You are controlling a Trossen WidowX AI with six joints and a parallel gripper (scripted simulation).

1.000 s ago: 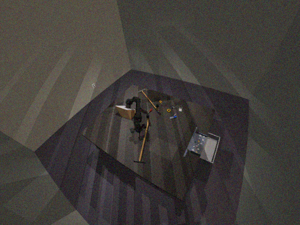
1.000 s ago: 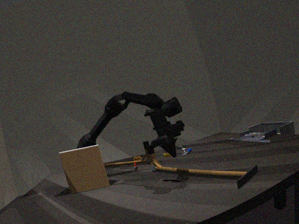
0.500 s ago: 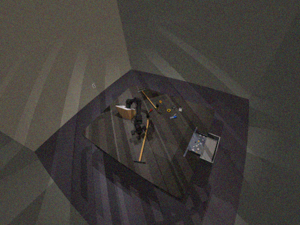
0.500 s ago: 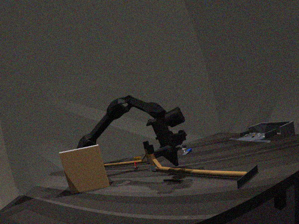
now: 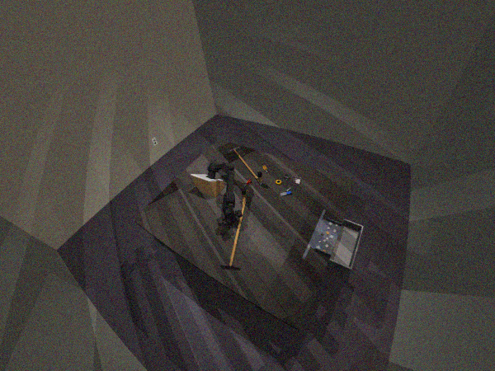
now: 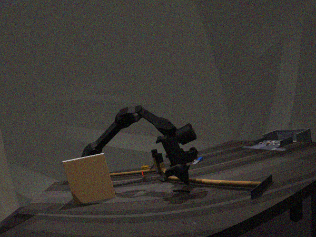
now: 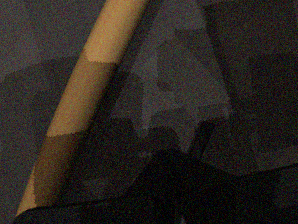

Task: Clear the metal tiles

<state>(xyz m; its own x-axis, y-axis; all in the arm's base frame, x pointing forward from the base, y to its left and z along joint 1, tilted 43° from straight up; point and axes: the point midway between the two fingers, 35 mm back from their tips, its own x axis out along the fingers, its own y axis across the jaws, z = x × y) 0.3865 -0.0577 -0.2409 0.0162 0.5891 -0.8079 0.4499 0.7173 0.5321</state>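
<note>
My gripper tip is 60 mm short of the long scraper, 40 mm below it and 10 mm to the right of it. Round my gripper tip: red-handled tool (410 mm to the left, 180 mm behind, 10 mm below); then blue piece (510 mm to the left, 170 mm ahead, 20 mm below); then yellow ring (580 mm to the left, 40 mm ahead, 20 mm below).
</note>
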